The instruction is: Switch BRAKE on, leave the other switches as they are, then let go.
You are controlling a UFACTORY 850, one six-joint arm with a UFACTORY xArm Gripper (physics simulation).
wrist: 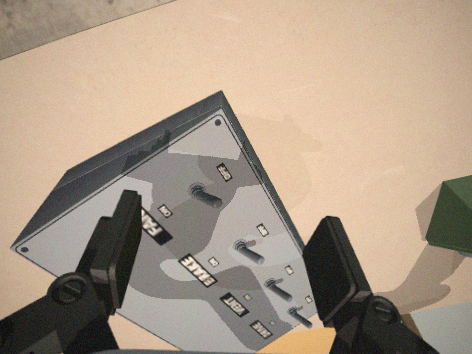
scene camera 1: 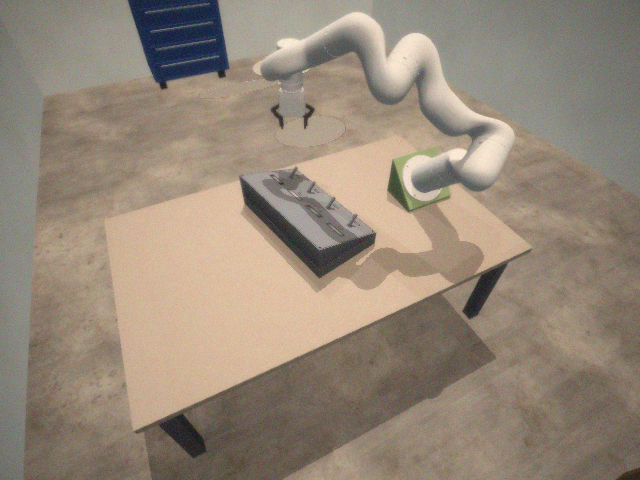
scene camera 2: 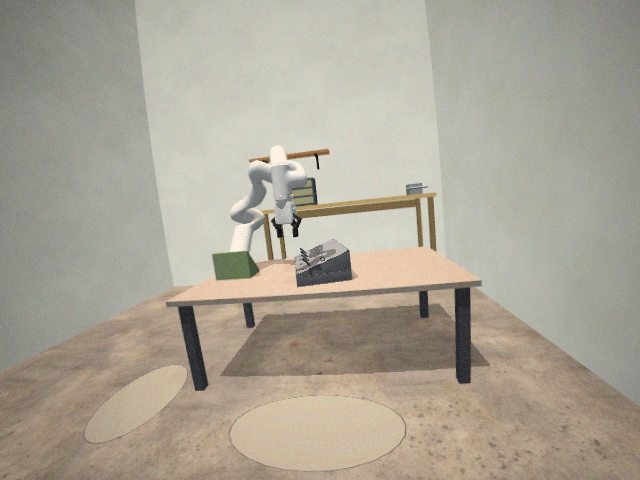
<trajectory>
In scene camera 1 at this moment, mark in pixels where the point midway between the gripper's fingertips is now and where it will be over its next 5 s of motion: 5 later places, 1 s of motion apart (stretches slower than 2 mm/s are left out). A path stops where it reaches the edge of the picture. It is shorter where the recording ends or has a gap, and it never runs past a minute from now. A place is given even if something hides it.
My gripper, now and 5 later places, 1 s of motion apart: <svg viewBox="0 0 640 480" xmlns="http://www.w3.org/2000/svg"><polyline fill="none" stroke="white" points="293,127 298,129 312,142 305,131 319,171 319,185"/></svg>
</trajectory>
